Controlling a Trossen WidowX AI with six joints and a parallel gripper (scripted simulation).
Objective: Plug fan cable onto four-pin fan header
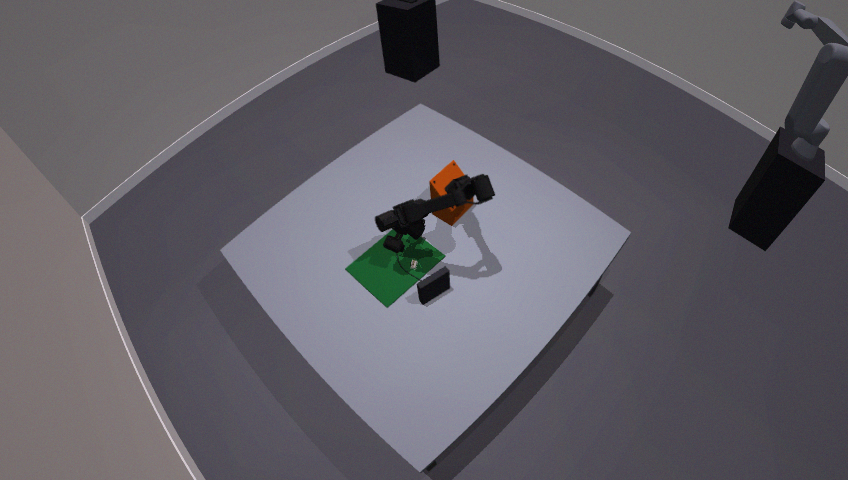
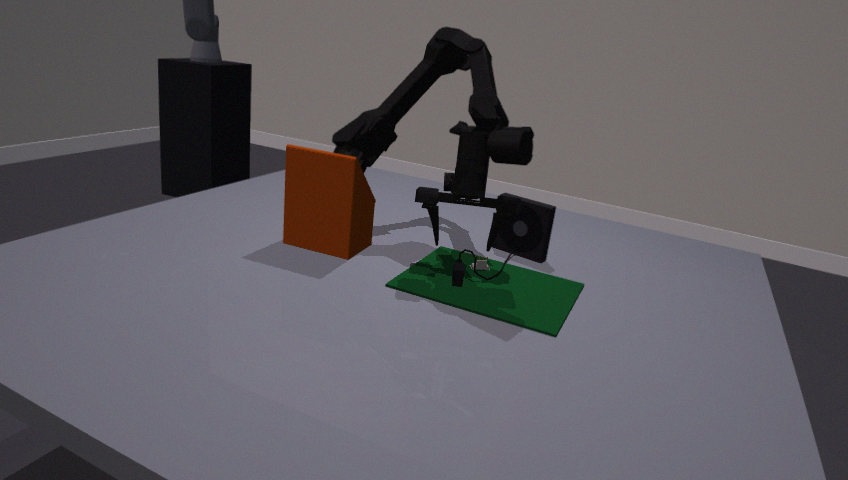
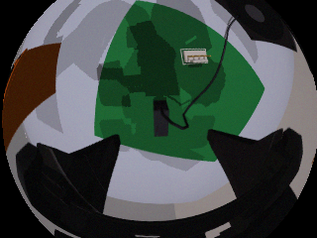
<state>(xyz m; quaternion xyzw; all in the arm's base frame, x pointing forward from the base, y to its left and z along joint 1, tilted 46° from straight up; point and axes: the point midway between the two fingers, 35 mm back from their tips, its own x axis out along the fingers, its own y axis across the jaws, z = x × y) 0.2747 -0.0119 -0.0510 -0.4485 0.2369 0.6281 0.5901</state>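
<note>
Right now the dark plug is 5 cm below my gripper tip and 1 cm to the right of it. Also, from my gripper tip: green board 8 cm below, 6 cm ahead, 2 cm to the left; then black fan 22 cm to the left, 7 cm ahead, 1 cm below.
</note>
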